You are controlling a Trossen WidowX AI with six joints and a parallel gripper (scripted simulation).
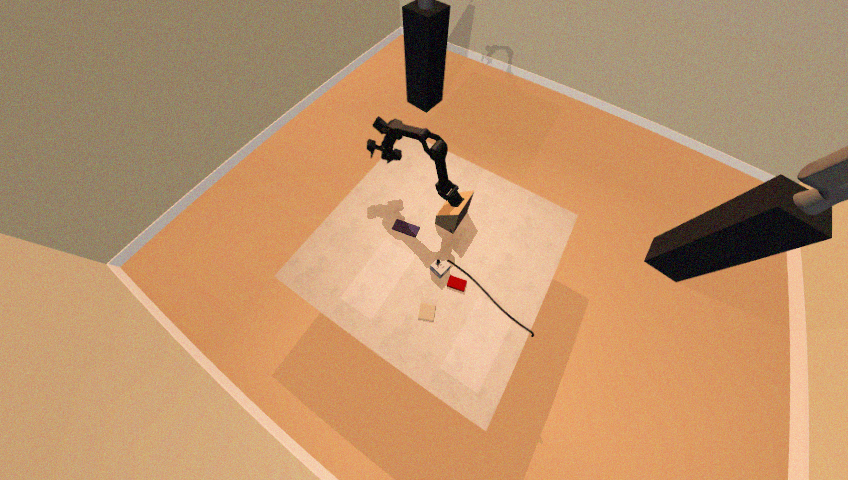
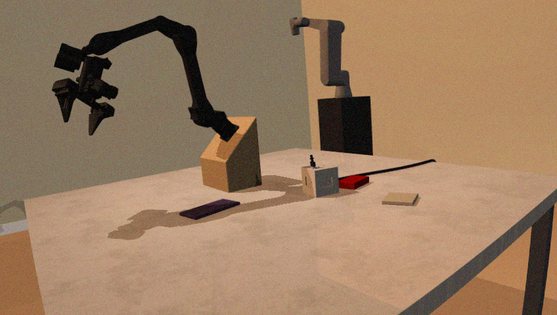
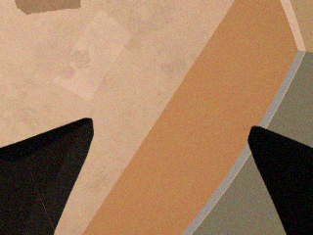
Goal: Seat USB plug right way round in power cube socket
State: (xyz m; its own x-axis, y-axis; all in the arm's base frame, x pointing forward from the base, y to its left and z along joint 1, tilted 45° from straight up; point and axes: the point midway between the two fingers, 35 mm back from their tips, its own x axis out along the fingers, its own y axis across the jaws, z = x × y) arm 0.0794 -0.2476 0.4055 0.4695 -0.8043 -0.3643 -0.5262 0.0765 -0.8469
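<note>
Right now my gripper tip is 20 cm short of the dark USB plug, 59 cm to the right of it and 16 cm above it. The rest, counted from my gripper tip: red block (21 cm ahead, 73 cm to the left, 24 cm below); then USB socket (20 cm ahead, 59 cm to the left, 18 cm below); then purple slab (13 cm ahead, 30 cm to the left, 24 cm below).
</note>
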